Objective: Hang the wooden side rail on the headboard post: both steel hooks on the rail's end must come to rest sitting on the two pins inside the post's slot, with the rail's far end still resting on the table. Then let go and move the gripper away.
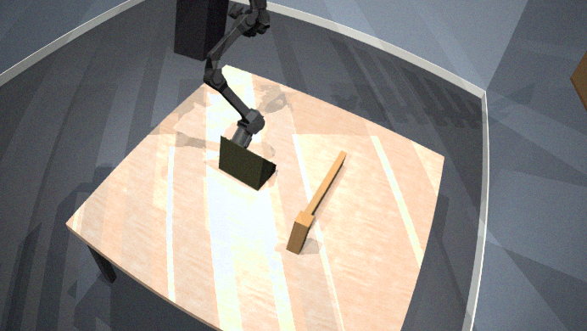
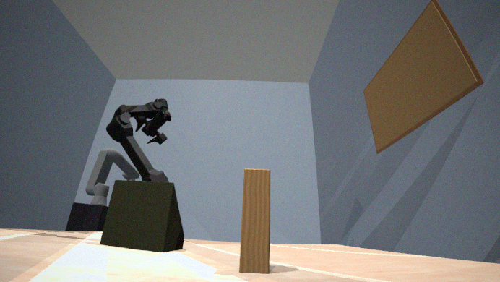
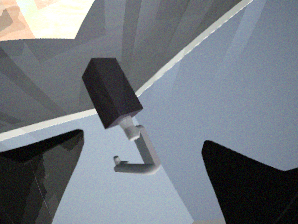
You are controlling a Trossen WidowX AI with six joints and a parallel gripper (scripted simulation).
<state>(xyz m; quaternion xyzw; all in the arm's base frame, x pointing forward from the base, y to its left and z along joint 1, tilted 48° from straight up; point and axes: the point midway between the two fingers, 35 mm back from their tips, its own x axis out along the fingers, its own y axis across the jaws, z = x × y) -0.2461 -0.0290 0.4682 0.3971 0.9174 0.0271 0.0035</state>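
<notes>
My gripper tip is now 58 cm short of the wooden headboard post, 57 cm to the left of it and 41 cm above it.
</notes>
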